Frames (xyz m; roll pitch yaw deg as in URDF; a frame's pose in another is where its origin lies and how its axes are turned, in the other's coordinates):
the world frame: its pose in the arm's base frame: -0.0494 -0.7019 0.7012 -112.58 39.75 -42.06
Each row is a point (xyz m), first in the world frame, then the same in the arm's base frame.
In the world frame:
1: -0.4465 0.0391 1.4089
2: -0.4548 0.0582 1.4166
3: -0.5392 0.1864 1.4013
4: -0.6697 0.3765 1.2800
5: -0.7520 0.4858 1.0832
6: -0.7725 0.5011 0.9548
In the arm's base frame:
1: 0.2832 0.7300 0.5430
2: 0.2685 0.7429 0.5325
3: 0.1245 0.7875 0.5000
4: -0.1351 0.7726 0.4843
5: -0.3440 0.6598 0.5174
6: -0.4224 0.5629 0.5576

